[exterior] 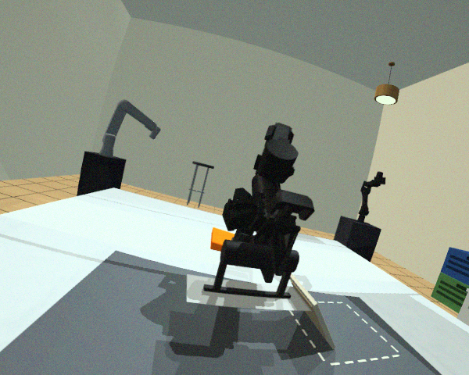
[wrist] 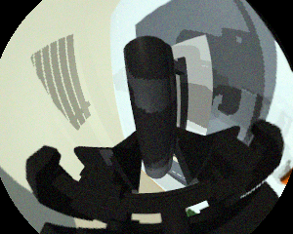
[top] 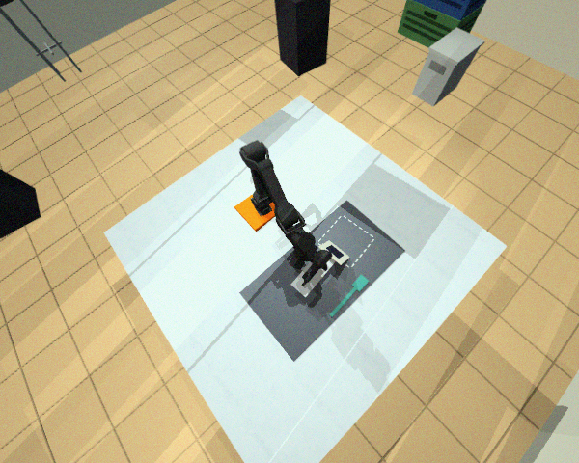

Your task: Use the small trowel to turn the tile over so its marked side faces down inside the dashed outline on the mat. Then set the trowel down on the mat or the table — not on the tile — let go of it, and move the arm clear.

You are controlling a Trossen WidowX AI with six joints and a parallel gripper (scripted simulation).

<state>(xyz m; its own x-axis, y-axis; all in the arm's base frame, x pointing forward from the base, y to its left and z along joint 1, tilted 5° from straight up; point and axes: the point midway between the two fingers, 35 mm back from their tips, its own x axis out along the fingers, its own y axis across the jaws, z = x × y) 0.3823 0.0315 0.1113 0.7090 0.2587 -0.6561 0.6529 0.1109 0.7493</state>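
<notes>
My gripper tip is now 40 mm past the tile, 90 mm to the right of it and 60 mm above it. The rest, counted from my gripper tip: dark mat 10 mm behind, 10 mm to the left, 120 mm below; teal trowel 120 mm ahead, 60 mm to the left, 100 mm below.
</notes>
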